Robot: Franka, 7 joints.
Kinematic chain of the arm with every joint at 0, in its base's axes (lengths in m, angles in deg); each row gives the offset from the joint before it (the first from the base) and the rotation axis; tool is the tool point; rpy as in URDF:
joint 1: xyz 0 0 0.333 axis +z
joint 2: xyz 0 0 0 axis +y
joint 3: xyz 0 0 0.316 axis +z
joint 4: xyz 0.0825 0 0 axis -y
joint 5: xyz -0.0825 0 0.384 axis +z
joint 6: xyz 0 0 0 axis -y
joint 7: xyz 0.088 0 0 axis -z
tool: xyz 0 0 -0.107 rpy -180 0 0
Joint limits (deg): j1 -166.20..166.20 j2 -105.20..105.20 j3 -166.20..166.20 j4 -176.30..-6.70 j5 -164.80..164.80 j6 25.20..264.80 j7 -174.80..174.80
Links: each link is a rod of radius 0.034 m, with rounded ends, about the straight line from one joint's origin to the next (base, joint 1, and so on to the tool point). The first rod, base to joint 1, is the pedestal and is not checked.
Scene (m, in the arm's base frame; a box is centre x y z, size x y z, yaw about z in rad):
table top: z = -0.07
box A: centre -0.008 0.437 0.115 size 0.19 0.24 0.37 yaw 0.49
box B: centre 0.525 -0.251 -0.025 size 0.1 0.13 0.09 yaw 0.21
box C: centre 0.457 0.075 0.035 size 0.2 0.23 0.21 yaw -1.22
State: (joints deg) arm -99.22 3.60 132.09 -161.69 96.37 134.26 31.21
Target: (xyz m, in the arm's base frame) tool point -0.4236 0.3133 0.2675
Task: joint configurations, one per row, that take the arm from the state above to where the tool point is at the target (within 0.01 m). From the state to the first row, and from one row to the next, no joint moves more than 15 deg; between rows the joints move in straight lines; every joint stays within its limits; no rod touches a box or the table.
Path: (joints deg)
1: -88.79 6.10 134.86 -148.97 96.20 135.63 34.79
2: -78.36 8.61 137.63 -136.25 96.04 137.01 38.37
3: -67.93 11.11 140.40 -123.53 95.87 138.38 41.95
4: -57.50 13.61 143.18 -110.81 95.71 139.76 45.53
5: -42.77 0.83 154.69 -121.15 97.40 129.51 38.37
6: -28.04 -11.96 166.20 -131.49 99.09 119.27 31.21

